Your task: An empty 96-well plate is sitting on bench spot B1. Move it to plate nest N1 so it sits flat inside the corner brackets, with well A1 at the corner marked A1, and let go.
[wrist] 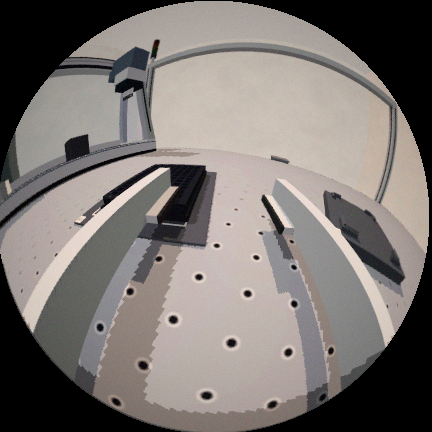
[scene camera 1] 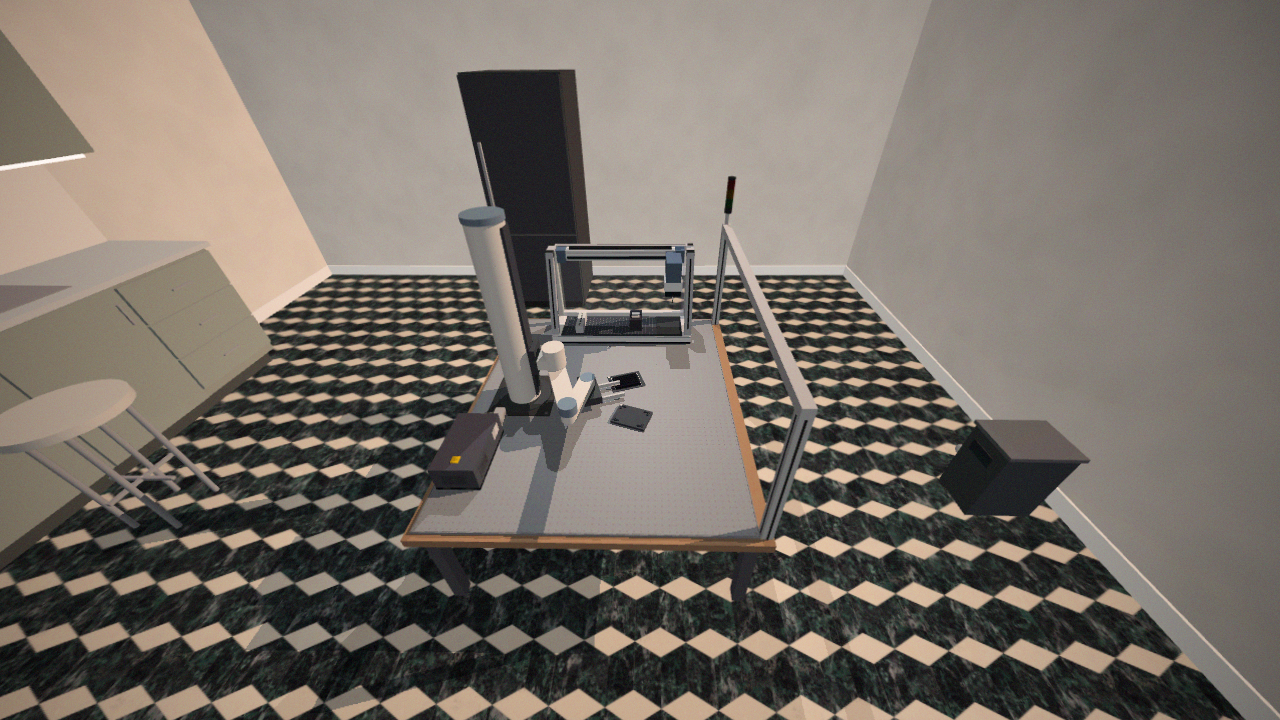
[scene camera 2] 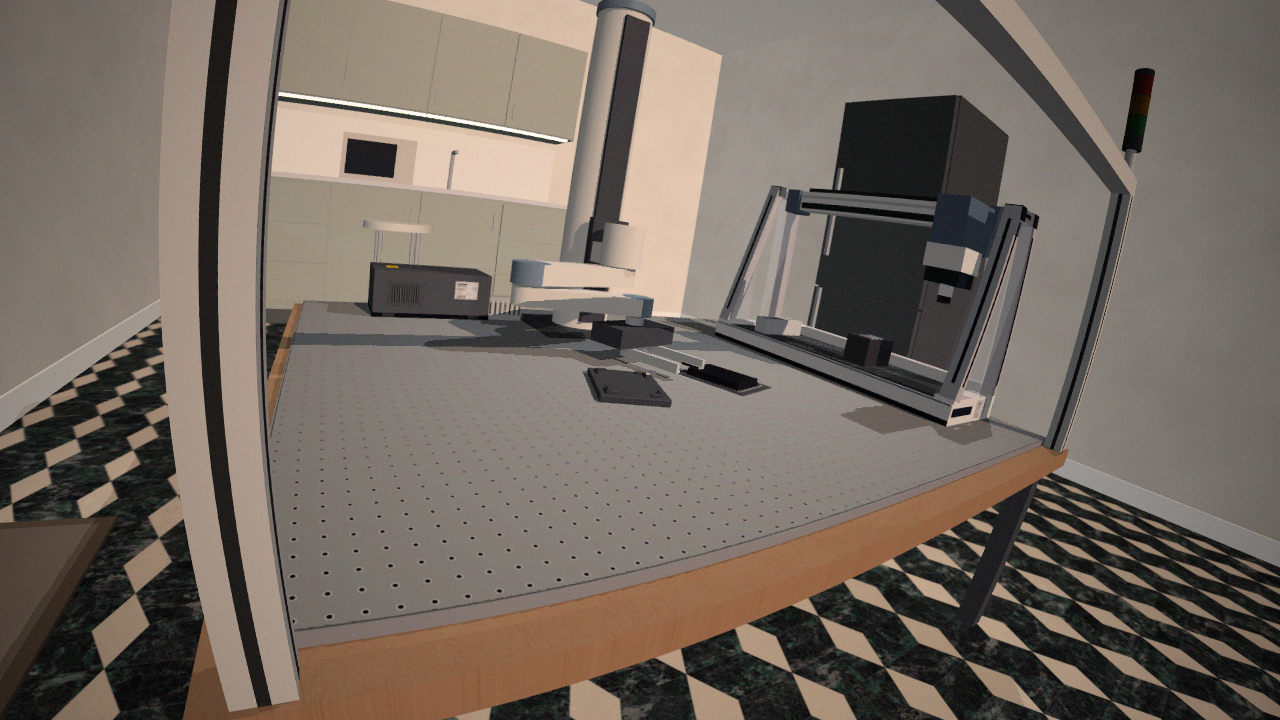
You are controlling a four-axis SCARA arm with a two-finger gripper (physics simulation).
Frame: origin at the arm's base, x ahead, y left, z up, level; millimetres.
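Seen in the pictures: gripper, fingertip midpoint: (wrist: 222, 182) (scene camera 1: 622, 388) (scene camera 2: 691, 366); arm's base, link origin: (scene camera 1: 526, 396) (scene camera 2: 577, 330).
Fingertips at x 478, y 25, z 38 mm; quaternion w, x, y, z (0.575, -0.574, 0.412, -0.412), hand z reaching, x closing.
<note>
Offsets run from my fingertips to a thing's top centre. "spot": to the spot under its first point.
The dark 96-well plate @(18 mm ahead, 75 mm left, 8 mm down) (scene camera 1: 628, 380) (scene camera 2: 721, 374) (wrist: 189, 179) lies flat on the grey mat of bench spot B1 (scene camera 2: 757, 388) (wrist: 209, 210). Plate nest N1 @(54 mm ahead, 182 mm right, 7 mm down) (scene camera 1: 631, 417) (scene camera 2: 626, 386) (wrist: 370, 236) is a dark grey block with raised corner brackets; no plate stands in it. Its A1 mark cannot be made out. My gripper (scene camera 1: 619, 390) (scene camera 2: 690, 366) (wrist: 222, 182) is shut on nothing, its two long fingers still standing apart. It is low over the bench beside the plate. In the wrist view the left finger covers part of the plate, and the nest lies right of the right finger.
A gantry frame @(spot: 17 mm back, 425 mm left, 4 mm down) (scene camera 1: 623, 340) (scene camera 2: 832, 380) stands at the back of the bench, with a hanging tool head @(spot: 297 mm ahead, 440 mm left, 372 mm up) (scene camera 2: 962, 237) (wrist: 131, 72). A dark box @(spot: 571 mm back, 474 mm right, 90 mm up) (scene camera 1: 467, 449) (scene camera 2: 429, 290) stands near the arm's column (scene camera 1: 501, 304) (scene camera 2: 595, 134). A metal rail frame (scene camera 1: 774, 331) runs along one bench edge.
</note>
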